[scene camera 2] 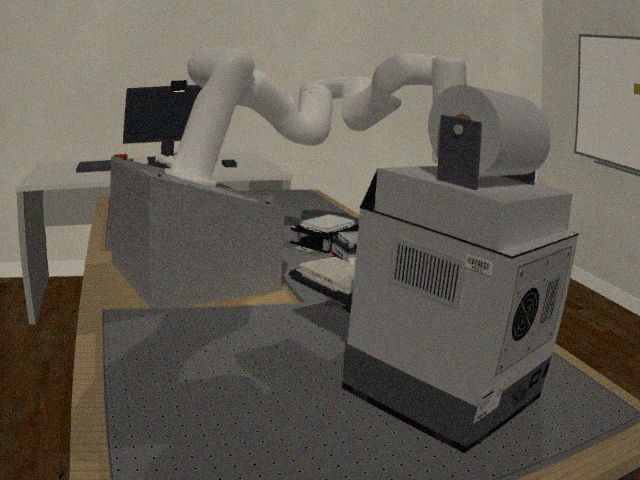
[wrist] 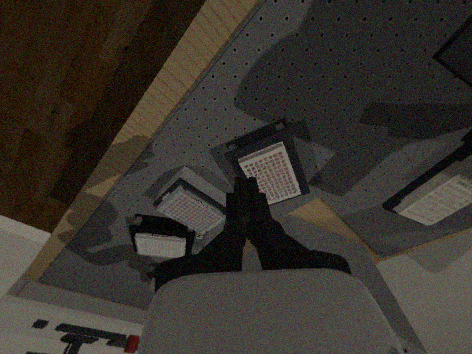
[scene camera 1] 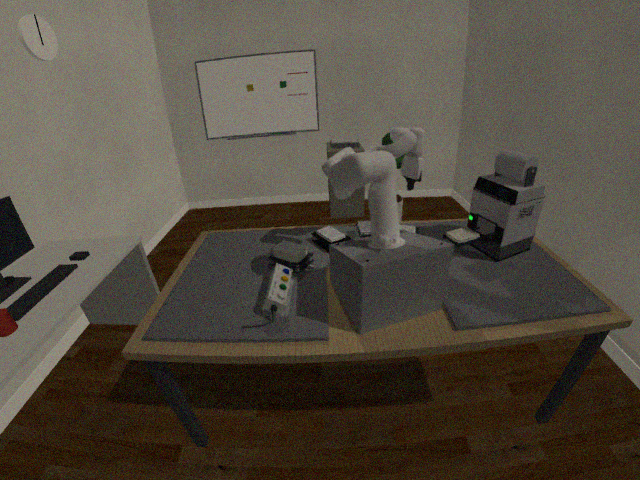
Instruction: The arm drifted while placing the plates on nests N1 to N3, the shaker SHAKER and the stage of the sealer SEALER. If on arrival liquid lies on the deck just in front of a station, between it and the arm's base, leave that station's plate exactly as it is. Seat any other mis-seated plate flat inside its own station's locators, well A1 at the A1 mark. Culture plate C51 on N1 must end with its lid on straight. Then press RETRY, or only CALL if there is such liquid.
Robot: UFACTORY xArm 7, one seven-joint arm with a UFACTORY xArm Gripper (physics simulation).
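Frame: origin at the arm's base, x left, y back, z up, level; centimetres.
Seen in the pictures: gripper, fingertip midpoint: (wrist: pixel 243 189) (scene camera 1: pixel 410 189); arm's base, origin of the base link: (scene camera 2: pixel 189 179) (scene camera 1: pixel 386 244).
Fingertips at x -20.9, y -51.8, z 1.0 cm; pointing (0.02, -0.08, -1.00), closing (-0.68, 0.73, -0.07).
Pixels of each thing's top centre, then the offset from my fingertips to it.
- second pink-welled plate, middle of its top: (wrist: pixel 191 215) (scene camera 1: pixel 367 225) dz -15.1, dx +22.0, dy +8.6 cm
- sealer, middle of its top: (scene camera 2: pixel 488 89) (scene camera 1: pixel 517 153) dz +23.6, dx -41.5, dy +20.2 cm
- shaker, middle of its top: (scene camera 2: pixel 253 199) (scene camera 1: pixel 289 247) dz -14.2, dx +58.1, dy +28.8 cm
- button panel, middle of its top: (scene camera 1: pixel 277 278) dz -13.7, dx +60.0, dy +52.4 cm
- sealer's large roll, middle of its top: (scene camera 2: pixel 495 91) (scene camera 1: pixel 518 152) dz +23.6, dx -42.6, dy +19.7 cm
My gripper (wrist: pixel 243 189) (scene camera 1: pixel 410 184) is shut and empty, high above the deck; the sealer's roll hides it in scene camera 2. In the wrist view, a pink-welled plate (wrist: pixel 280 172) lies in a dark nest beyond the fingertips, with bare nest along its far side. Left of it are a second pink-welled plate (wrist: pixel 190 212) and a pale plate (wrist: pixel 160 245) on dark nests. A pale plate (wrist: pixel 437 200) (scene camera 1: pixel 461 236) lies on the sealer's stage. The sealer (scene camera 1: pixel 506 214) (scene camera 2: pixel 408 299) shows a green light. The shaker (scene camera 1: pixel 289 253) stands left. Station labels, lid seating and any liquid cannot be made out.
The button panel (scene camera 1: pixel 277 299), with blue, yellow and green buttons, stands in front of the shaker. The grey arm pedestal (scene camera 1: pixel 392 284) (scene camera 2: pixel 196 242) stands near the table's front edge. The sealer's large roll (scene camera 2: pixel 522 134) rises on its top. Deep shadows cross the perforated deck.
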